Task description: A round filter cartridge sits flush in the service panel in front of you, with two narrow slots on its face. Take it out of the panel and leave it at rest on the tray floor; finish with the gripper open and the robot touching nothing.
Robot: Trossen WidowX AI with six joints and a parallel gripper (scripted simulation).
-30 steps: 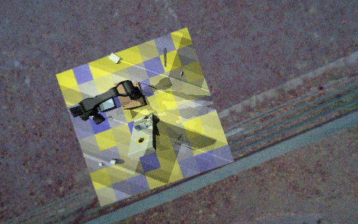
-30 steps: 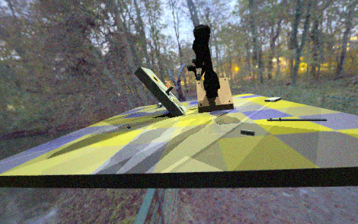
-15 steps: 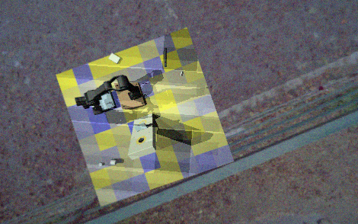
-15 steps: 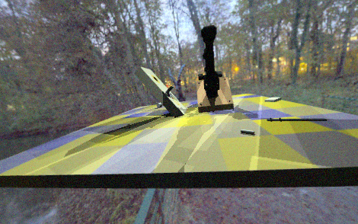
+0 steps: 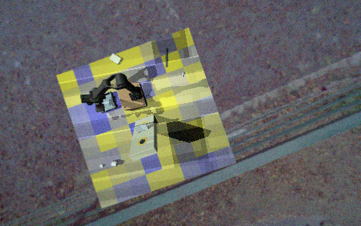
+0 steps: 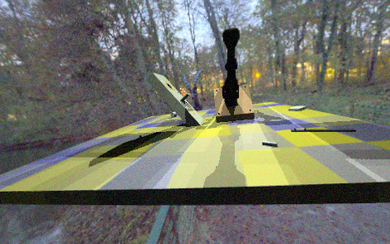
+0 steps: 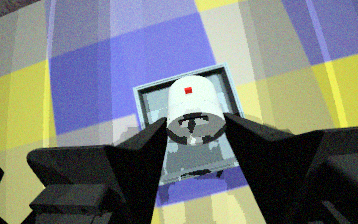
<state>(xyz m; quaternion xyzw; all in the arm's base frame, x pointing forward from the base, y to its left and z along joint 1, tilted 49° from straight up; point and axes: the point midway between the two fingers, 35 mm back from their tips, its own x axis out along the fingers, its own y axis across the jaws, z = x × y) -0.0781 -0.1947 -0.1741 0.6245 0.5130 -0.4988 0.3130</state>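
The grey-rimmed tray lies 110 mm below my gripper tip. Round my gripper tip: white block (330 mm behind, 240 mm to the left, 110 mm below); round filter cartridge (right at my gripper tip); cream service panel (410 mm ahead, 250 mm to the left, 50 mm above).
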